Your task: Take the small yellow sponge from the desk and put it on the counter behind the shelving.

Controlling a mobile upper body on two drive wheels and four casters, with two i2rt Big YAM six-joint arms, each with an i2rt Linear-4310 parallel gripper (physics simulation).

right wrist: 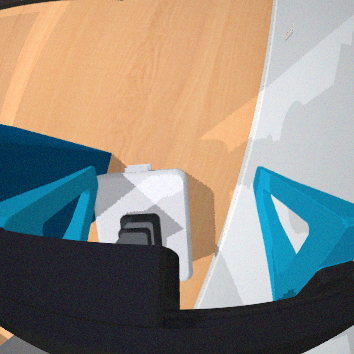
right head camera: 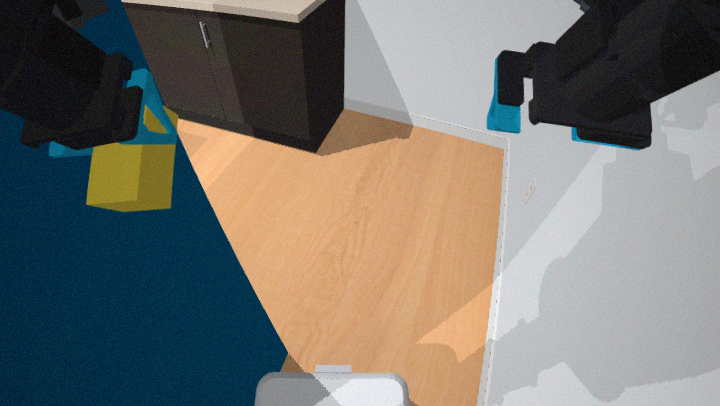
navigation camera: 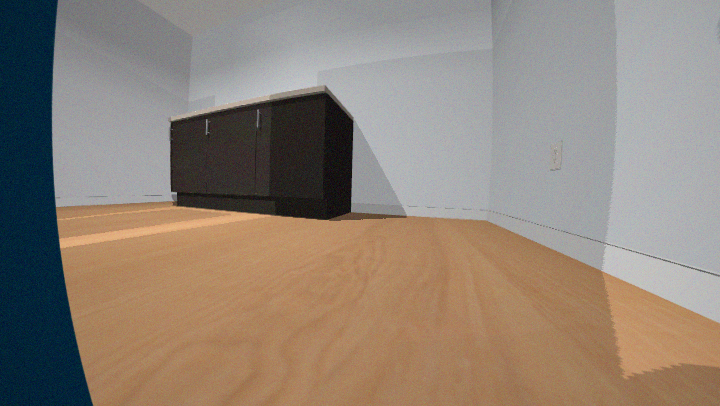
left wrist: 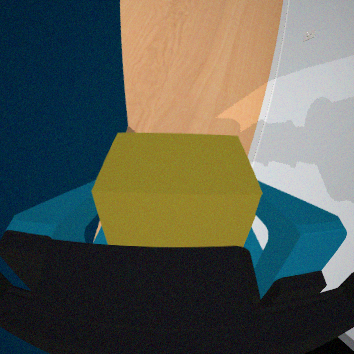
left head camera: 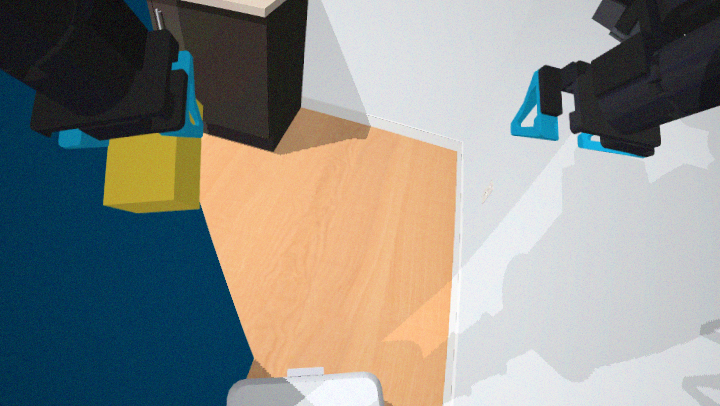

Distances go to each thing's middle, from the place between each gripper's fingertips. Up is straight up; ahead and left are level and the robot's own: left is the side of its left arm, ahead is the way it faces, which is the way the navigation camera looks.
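The small yellow sponge (left head camera: 146, 173) is my reference here: my right gripper is now 40 cm to the right of it, 4 cm beyond it and 2 cm above it.
My left hand, meanwhile, is 30 mm beyond the small yellow sponge and 10 mm lower than it. Going by its middle, the sponge is nearer to my left hand than to my right gripper.
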